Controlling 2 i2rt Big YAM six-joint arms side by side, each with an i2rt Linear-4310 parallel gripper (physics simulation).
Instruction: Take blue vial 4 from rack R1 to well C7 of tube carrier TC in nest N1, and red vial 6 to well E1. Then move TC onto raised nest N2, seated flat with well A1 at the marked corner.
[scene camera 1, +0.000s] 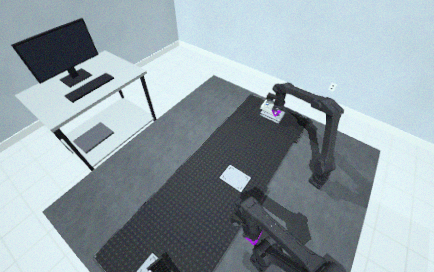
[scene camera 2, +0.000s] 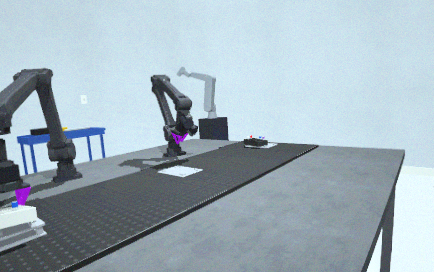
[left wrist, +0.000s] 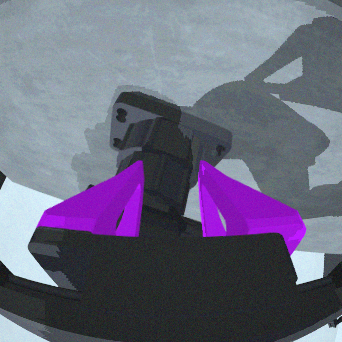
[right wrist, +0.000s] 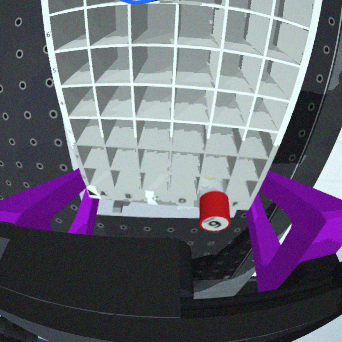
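Seen in the pictures: left gripper, fingertip midpoint: (scene camera 1: 255, 241) (scene camera 2: 179, 142) (left wrist: 170, 169); right gripper, fingertip midpoint: (scene camera 1: 276, 112) (right wrist: 170, 168); left arm's base at its link origin: (scene camera 1: 263, 258) (scene camera 2: 174, 155) (left wrist: 167, 134); right arm's base at its link origin: (scene camera 1: 318, 179) (scene camera 2: 67, 178).
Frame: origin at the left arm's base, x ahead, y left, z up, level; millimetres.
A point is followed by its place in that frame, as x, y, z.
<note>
The white tube carrier TC (scene camera 1: 268, 105) {711, -794, 90} (scene camera 2: 20, 216) {751, -772, 83} (right wrist: 174, 85) {691, -800, 87} is over raised nest N2 (scene camera 1: 270, 118) {640, -762, 19} (scene camera 2: 31, 235) {715, -760, 18}; whether it is fully seated is unclear. My right gripper (scene camera 1: 276, 113) {636, -820, 52} (scene camera 2: 22, 196) (right wrist: 170, 168) {636, -820, 52} is shut on TC, one finger at each side. Red vial 6 (right wrist: 214, 210) {655, -829, 100} is upright in the fifth column, end row, which matches E1. A blue cap (scene camera 2: 14, 204) {724, -782, 107} (right wrist: 140, 1) shows in the third column; its number is hidden. My left gripper (scene camera 1: 254, 241) {79, -1, 84} (scene camera 2: 179, 139) {79, -1, 84} (left wrist: 170, 169) {79, -1, 84} is partly open and empty, above the table.
Nest N1 (scene camera 1: 235, 178) {423, -186, 17} (scene camera 2: 180, 171) {442, -195, 17}, a flat white plate, lies bare at the middle of the perforated mat (scene camera 1: 175, 200) {537, 187, 13} (scene camera 2: 150, 200) {678, -429, 13}. The dark rack R1 (scene camera 1: 166, 264) {275, 396, 52} (scene camera 2: 255, 142) {301, 394, 47}, with red and blue caps, stands at the mat's far end from TC.
</note>
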